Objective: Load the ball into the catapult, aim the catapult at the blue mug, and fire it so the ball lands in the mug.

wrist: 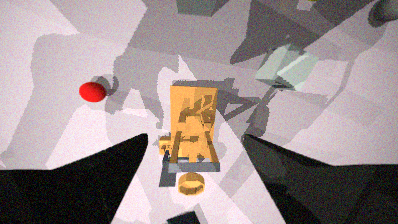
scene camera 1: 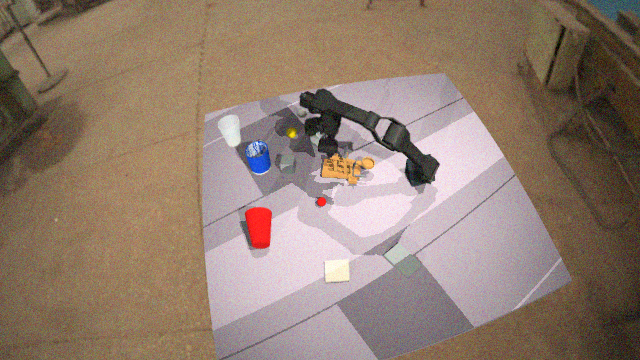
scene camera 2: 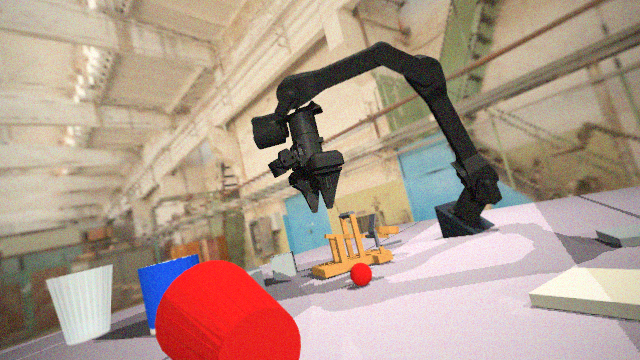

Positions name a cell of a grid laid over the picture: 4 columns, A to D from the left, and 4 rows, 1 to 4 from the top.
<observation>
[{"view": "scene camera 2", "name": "gripper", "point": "C3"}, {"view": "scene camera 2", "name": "blue mug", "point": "A4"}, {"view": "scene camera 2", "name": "red cup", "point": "B4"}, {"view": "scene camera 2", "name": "white cup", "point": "A4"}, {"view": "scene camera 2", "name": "wooden catapult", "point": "C3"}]
</observation>
